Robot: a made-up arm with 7 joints.
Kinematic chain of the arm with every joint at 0, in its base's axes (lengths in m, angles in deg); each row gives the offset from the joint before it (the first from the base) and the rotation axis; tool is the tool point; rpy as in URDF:
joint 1: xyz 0 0 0.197 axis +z
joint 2: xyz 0 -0.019 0.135 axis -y
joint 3: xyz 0 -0.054 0.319 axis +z
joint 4: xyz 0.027 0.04 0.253 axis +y
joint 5: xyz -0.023 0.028 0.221 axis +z
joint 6: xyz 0 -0.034 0.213 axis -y
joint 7: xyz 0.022 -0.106 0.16 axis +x
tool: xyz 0 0 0 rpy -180 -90 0
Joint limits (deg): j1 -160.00..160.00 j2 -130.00..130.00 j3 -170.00..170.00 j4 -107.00..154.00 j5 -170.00..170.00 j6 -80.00..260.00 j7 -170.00..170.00
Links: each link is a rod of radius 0.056 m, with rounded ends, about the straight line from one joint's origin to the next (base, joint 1, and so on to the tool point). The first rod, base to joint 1, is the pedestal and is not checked.
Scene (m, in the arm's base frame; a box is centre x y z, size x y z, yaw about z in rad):
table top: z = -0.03
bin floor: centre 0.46 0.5 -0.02 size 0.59 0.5 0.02 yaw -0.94
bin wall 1: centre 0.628 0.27 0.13 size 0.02 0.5 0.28 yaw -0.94
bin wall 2: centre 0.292 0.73 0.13 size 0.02 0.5 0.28 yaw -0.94
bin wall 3: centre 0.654 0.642 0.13 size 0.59 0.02 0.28 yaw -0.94
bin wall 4: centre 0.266 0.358 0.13 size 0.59 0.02 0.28 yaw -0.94
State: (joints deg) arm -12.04 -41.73 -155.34 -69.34 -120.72 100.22 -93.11
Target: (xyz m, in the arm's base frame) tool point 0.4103 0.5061 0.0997
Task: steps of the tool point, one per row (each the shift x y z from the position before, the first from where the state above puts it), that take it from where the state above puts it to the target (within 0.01 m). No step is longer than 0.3 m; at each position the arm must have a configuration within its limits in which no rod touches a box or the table.
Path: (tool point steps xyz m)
1: 0.0308 0.2488 -0.0358
2: -0.0539 0.2410 -0.0238
3: -0.1292 0.2021 -0.0124
4: -0.1834 0.1383 -0.0030
5: 0.0174 0.0139 -0.1667
6: -0.0174 -0.0139 -0.1717

